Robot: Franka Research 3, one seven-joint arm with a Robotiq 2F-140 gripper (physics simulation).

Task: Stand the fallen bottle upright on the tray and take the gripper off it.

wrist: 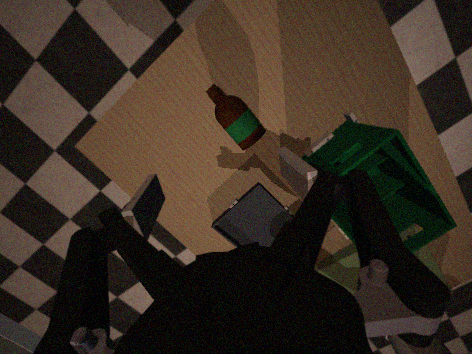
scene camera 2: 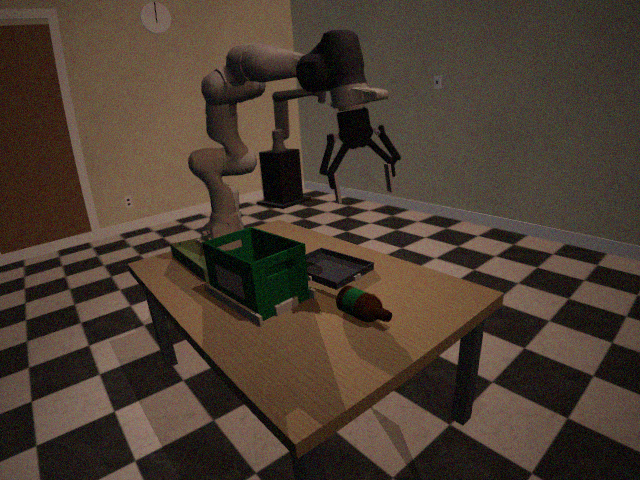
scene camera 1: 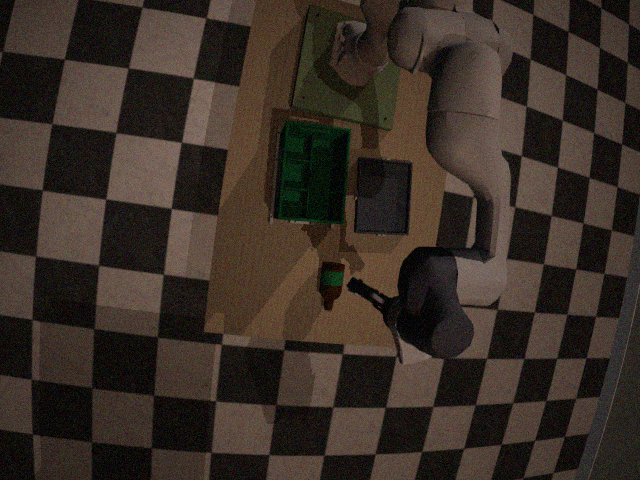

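Observation:
The brown bottle with a green label (scene camera 1: 331,279) (scene camera 2: 361,304) (wrist: 240,122) lies on its side on the wooden table, off the tray. Its base faces the tray side, and its neck points towards the near table edge in scene camera 2. The dark shallow tray (scene camera 1: 383,211) (scene camera 2: 337,264) (wrist: 253,215) lies flat; no bottle stands on it. My gripper (scene camera 2: 363,195) (wrist: 220,173) is open and empty, high above the table, with its fingers wide apart and pointing down. It touches neither bottle nor tray. In scene camera 1 one finger hides behind the other.
A tall green crate with compartments (scene camera 1: 347,175) (scene camera 2: 279,281) stands beside the tray, held by pale rails at its foot. A green board (scene camera 1: 313,77) (scene camera 2: 187,253) lies under the arm's base. The wooden table (scene camera 1: 242,279) (scene camera 2: 289,372) has its near corner at the bottom of scene camera 2.

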